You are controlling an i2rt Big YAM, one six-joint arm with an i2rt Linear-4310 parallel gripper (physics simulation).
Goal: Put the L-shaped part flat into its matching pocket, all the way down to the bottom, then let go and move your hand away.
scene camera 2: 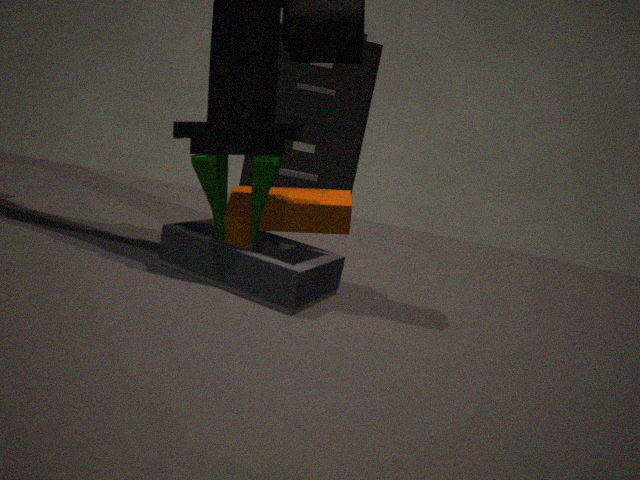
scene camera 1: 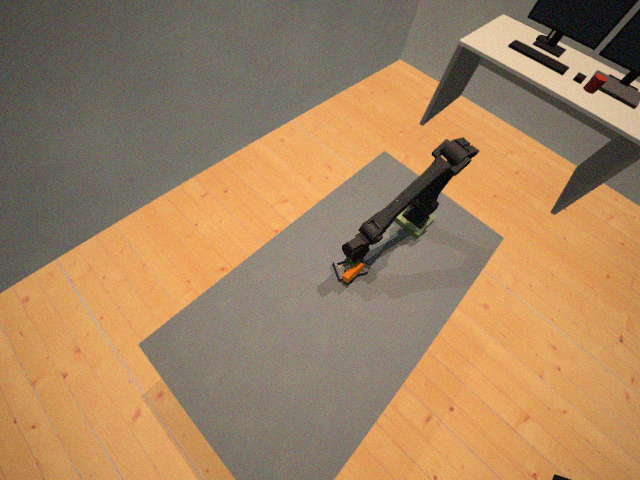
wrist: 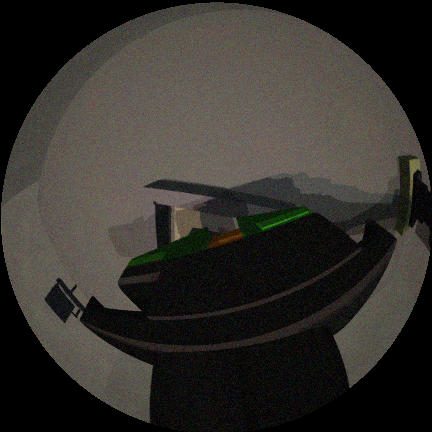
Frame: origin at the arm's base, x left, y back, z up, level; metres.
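Where they show: gripper, fingertip midpoint: [scene camera 2: 237, 240] [scene camera 1: 350, 261] [wrist: 223, 228]; arm's base, origin of the base link: [scene camera 1: 415, 217].
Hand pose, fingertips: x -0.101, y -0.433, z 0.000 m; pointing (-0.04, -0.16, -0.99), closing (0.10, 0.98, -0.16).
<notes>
Each offset is from my fingertips to the top centre of the thing. Level surfaces: height alone.
The orange L-shaped part {dz +0.055, dx +0.027, dy -0.043 m} [scene camera 1: 353, 272] [scene camera 2: 310, 218] [wrist: 226, 239] is held between the green fingers. My gripper [scene camera 2: 238, 237] [wrist: 223, 228] is shut on it, pointing down. The grey pocket block {dz +0.000, dx +0.015, dy -0.015 m} [scene camera 1: 337, 272] [scene camera 2: 253, 273] [wrist: 163, 225] stands on the grey mat under the part. In scene camera 2 the gripped end of the part hangs lowest, overlapping the block's near rim. The longer arm stretches right, above the rim, with a gap below its far end. The fingers and part hide much of the pocket, so whether the part touches the block cannot be told.
The grey mat {dz -0.037 m} [scene camera 1: 289, 361] lies on the wooden floor. The arm's green base [scene camera 1: 413, 225] [wrist: 404, 195] stands behind the block. A dark cabinet-like object [scene camera 2: 330, 124] stands behind the gripper. A desk [scene camera 1: 547, 78] with monitors and a red mug [scene camera 1: 595, 83] stands at the upper right.
</notes>
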